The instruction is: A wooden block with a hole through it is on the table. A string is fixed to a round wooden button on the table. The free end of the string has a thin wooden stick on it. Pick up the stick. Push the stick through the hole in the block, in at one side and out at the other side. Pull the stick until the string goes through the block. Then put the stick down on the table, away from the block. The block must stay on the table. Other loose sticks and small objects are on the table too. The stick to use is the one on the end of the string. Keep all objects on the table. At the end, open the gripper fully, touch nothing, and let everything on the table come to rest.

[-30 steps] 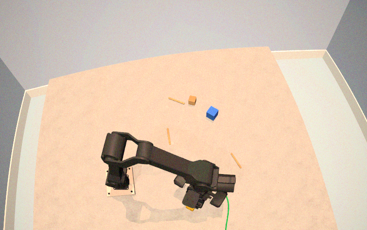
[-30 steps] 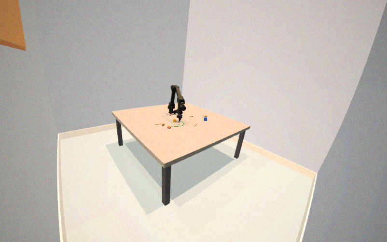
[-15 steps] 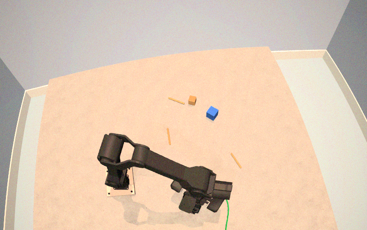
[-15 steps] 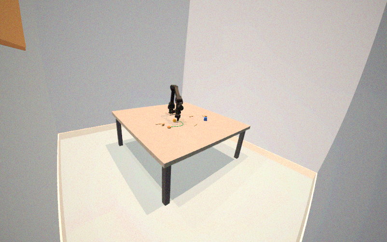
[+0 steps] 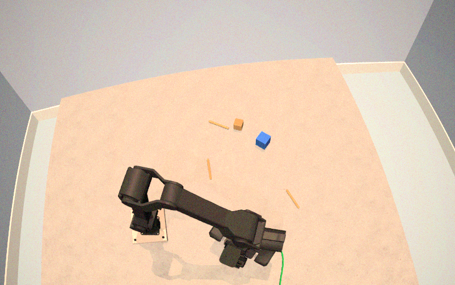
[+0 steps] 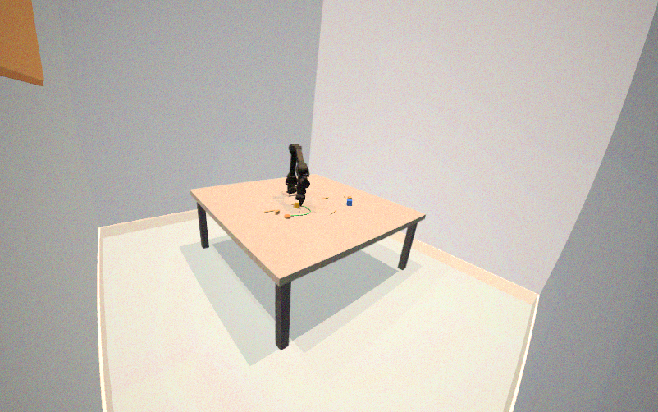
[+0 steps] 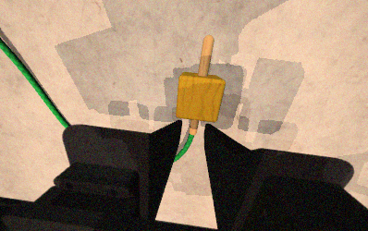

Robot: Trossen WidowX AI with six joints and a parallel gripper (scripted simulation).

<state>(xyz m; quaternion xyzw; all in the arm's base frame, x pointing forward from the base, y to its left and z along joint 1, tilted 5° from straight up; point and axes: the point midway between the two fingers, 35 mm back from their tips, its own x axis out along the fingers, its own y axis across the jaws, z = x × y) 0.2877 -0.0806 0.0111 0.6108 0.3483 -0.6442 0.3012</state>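
The yellow wooden block is 20 mm to the right of my gripper tip and 20 mm behind it. From my gripper tip the other things lie so: round wooden button: 160 mm to the right, 110 mm ahead, 10 mm below; blue cube: 370 mm to the left, 100 mm ahead, 10 mm above; orange wedge-like piece: 200 mm to the right, 40 mm ahead.
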